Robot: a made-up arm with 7 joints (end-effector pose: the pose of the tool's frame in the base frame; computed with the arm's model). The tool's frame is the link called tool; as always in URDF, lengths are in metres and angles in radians.
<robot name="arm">
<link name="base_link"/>
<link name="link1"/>
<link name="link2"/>
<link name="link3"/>
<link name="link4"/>
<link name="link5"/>
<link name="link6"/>
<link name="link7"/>
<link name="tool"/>
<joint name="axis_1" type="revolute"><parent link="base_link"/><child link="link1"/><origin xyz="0.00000 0.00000 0.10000"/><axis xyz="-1 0 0"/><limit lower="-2.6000" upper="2.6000" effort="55" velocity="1.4"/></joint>
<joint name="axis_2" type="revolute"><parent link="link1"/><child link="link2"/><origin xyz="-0.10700 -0.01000 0.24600"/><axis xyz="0 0 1"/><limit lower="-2.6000" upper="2.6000" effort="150" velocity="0.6"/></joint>
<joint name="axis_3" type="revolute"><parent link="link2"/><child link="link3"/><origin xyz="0.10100 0.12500 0.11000"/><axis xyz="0 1 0"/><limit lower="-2.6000" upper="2.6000" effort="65" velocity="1.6"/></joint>
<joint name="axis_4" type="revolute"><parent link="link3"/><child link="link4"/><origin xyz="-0.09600 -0.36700 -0.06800"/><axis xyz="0 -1 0"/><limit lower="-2.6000" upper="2.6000" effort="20" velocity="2.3"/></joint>
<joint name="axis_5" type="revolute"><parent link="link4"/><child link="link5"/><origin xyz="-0.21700 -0.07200 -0.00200"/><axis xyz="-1 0 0"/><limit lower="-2.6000" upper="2.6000" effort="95" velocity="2.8"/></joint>
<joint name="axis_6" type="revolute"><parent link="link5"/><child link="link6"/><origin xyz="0.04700 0.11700 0.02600"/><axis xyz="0 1 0"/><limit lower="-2.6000" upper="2.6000" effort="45" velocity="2.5"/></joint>
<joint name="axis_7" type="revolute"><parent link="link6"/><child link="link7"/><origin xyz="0.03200 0.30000 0.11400"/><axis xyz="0 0 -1"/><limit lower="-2.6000" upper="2.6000" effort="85" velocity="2.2"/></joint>
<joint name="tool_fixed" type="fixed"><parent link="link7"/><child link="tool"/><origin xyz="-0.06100 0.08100 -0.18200"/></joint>
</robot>
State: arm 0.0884 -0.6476 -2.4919 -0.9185 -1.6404 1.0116 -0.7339
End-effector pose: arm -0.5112 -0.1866 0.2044 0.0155 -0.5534 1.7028
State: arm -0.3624 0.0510 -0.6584 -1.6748 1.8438 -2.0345 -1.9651
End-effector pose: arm -0.3548 -0.4181 0.1075 0.8541 0.7679 -2.1661
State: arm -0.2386 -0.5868 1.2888 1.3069 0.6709 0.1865 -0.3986
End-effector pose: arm -0.2737 0.1116 0.2385 -0.2802 0.4825 -0.1913
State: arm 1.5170 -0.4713 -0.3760 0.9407 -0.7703 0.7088 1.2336
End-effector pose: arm -0.3082 0.1982 -0.0985 -0.7660 -0.9603 -0.4402
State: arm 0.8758 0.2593 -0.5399 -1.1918 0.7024 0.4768 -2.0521
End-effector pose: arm -0.3335 0.0453 0.3427 0.0975 2.1844 1.0981
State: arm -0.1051 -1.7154 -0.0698 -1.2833 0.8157 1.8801 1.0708
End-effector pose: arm -0.0252 0.3844 0.5291 0.2081 -2.8929 -0.0216
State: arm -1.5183 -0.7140 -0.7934 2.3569 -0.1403 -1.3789 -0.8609
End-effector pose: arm 0.1171 -0.2406 0.0579 2.3842 1.2343 1.1415
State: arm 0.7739 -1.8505 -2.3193 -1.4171 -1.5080 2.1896 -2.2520
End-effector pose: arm -0.3976 0.4289 0.1701 0.4454 0.2269 1.9221
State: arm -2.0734 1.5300 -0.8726 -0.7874 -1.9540 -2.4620 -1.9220
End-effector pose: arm 0.3887 -0.4125 -0.2086 2.0477 -1.5059 -1.0066
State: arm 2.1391 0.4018 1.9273 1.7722 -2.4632 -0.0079 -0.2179
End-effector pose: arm 0.0700 1.0548 0.2043 0.3038 0.1565 -0.1681
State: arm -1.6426 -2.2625 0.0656 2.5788 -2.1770 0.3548 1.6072
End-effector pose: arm -0.3905 0.0724 0.5705 1.2755 0.2118 -1.5935
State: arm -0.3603 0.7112 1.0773 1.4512 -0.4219 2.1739 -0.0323
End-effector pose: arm -0.4018 -0.3321 0.6123 -0.2532 1.5761 1.2793
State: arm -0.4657 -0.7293 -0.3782 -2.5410 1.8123 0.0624 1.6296
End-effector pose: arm -0.6500 -0.3942 0.5246 -0.8577 0.6671 0.1761
